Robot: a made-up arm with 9 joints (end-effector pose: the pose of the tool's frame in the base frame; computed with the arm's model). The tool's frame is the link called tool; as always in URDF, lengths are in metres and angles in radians.
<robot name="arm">
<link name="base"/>
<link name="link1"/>
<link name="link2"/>
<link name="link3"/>
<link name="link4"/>
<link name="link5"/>
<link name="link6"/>
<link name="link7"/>
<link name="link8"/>
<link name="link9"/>
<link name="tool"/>
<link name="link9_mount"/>
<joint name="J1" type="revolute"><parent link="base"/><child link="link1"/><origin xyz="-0.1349 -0.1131 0.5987" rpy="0 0 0"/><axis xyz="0.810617 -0.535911 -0.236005"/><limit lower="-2.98" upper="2.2" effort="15" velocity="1.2"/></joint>
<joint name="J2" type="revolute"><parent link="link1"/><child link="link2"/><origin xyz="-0.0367 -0.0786 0.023" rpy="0 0 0"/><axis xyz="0 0 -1"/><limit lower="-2.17" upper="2.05" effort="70" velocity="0.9"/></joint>
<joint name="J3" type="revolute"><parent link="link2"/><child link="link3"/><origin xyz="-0.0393 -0.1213 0.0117" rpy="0 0 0"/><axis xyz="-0.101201 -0.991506 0.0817"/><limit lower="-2.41" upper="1.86" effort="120" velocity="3"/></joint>
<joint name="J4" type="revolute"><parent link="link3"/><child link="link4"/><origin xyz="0.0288 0.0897 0.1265" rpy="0 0 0"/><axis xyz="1 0 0"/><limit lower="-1.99" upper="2.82" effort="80" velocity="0.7"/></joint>
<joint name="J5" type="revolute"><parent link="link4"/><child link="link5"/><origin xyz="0.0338 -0.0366 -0.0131" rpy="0 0 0"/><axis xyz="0 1 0"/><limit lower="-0.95" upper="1.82" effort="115" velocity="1.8"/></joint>
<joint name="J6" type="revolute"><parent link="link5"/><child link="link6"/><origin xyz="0.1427 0.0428 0.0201" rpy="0 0 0"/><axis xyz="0 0 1"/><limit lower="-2.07" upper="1.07" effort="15" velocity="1.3"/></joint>
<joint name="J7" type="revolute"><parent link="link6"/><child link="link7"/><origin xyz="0.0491 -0.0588 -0.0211" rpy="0 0 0"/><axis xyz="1 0 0"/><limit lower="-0.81" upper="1.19" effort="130" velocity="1.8"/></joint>
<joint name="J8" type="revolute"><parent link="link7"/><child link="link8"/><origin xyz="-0.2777 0.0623 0.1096" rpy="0 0 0"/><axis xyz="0 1 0"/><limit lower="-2.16" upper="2.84" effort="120" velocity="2"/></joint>
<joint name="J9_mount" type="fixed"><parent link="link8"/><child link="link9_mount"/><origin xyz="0.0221 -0.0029 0.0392" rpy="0 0 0"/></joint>
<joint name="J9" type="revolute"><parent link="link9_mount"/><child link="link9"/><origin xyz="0.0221 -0.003 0.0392" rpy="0 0 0"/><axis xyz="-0.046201 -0.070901 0.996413"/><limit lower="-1.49" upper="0.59" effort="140" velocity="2"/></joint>
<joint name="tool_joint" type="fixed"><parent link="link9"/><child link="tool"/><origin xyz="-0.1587 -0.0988 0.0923" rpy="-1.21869 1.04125 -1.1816"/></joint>
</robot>
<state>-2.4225 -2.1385 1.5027 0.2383 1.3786 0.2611 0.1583 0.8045 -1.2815</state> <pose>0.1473 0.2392 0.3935 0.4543 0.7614 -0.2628 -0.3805</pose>
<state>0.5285 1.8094 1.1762 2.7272 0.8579 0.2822 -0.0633 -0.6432 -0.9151</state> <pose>-0.3124 -0.2246 0.4382 0.8067 0.5184 0.0049 0.2836</pose>
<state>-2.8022 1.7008 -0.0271 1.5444 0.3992 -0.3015 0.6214 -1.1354 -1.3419</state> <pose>-0.3927 0.2565 0.4963 0.8323 0.3950 0.1452 -0.3608</pose>
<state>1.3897 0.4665 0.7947 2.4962 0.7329 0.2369 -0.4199 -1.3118 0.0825</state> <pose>-0.0654 -0.0418 0.4617 0.2417 0.6109 -0.7052 0.2667</pose>
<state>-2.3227 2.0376 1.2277 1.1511 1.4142 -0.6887 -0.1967 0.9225 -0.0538</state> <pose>-0.1023 0.2102 0.3038 0.0514 -0.1999 0.3092 -0.9283</pose>
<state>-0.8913 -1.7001 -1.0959 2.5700 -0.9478 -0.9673 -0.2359 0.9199 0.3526</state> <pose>0.1140 -0.0789 0.7409 0.1948 -0.4027 -0.7726 0.4505</pose>
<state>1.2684 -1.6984 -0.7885 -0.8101 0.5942 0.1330 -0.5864 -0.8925 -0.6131</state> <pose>-0.4692 -0.2993 0.6327 0.8172 -0.5011 -0.2155 -0.1861</pose>
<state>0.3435 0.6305 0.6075 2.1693 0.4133 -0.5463 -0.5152 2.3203 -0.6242</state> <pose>-0.2050 -0.2972 0.8584 0.1366 -0.5118 0.7677 0.3606</pose>
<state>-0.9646 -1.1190 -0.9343 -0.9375 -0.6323 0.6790 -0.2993 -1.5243 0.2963</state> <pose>0.2521 0.1064 0.6023 0.2593 -0.1709 0.0936 0.9459</pose>
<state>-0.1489 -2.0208 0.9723 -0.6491 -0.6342 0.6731 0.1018 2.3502 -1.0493</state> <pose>-0.1654 -0.3315 0.8113 0.7552 -0.4490 0.1786 -0.4429</pose>
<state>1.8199 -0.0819 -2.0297 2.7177 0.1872 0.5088 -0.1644 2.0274 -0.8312</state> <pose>0.0015 0.0356 0.4063 0.0579 0.0131 -0.0041 0.9982</pose>
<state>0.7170 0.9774 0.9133 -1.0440 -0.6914 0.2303 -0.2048 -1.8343 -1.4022</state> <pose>-0.3678 -0.1203 0.4089 0.7909 -0.0777 -0.4690 -0.3853</pose>
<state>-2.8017 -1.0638 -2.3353 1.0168 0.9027 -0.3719 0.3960 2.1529 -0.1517</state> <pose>0.0836 -0.0542 0.7440 0.2094 0.8333 -0.1884 -0.4757</pose>
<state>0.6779 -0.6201 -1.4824 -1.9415 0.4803 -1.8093 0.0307 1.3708 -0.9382</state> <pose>-0.0428 0.0549 0.3251 0.2538 0.2357 0.2965 -0.8900</pose>
